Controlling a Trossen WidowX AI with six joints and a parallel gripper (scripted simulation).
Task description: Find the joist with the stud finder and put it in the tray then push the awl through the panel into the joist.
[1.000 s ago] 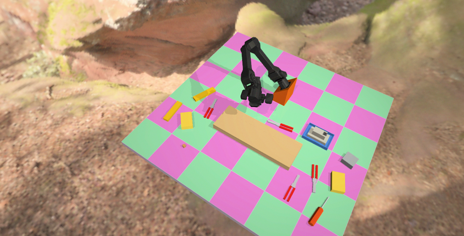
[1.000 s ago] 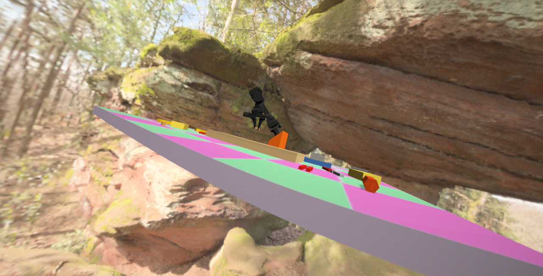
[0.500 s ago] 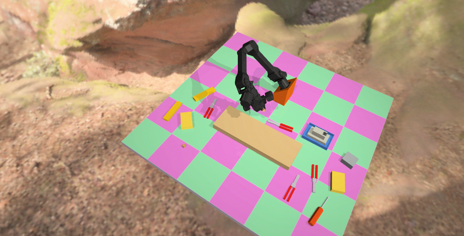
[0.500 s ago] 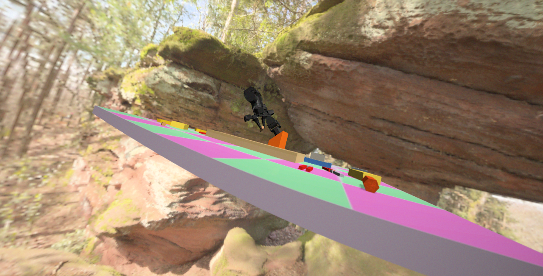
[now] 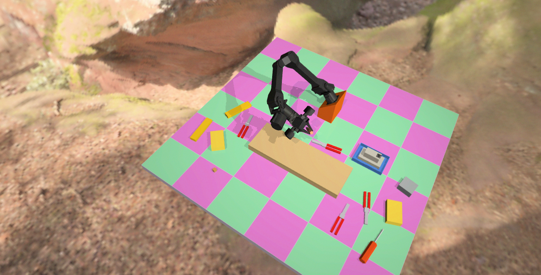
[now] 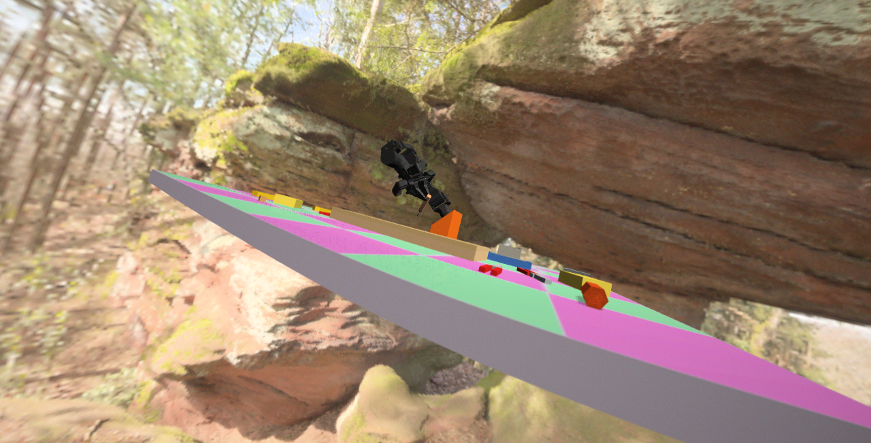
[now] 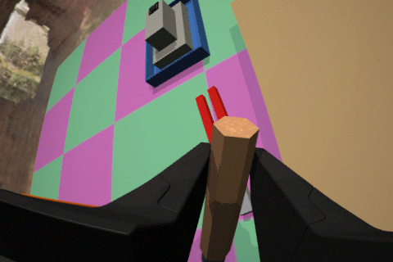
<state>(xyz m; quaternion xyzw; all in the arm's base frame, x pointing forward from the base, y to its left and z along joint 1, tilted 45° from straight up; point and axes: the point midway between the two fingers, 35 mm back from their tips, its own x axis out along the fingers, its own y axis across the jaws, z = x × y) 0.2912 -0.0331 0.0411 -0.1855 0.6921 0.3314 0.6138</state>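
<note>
The awl is 40 mm behind my gripper tip, 30 mm to the right of it and 30 mm below it. Round my gripper tip: tiny brown cube: 330 mm ahead, 380 mm to the right, 150 mm below; grey stud finder: 80 mm behind, 340 mm to the left, 100 mm below; blue tray: 80 mm behind, 320 mm to the left, 140 mm below.
</note>
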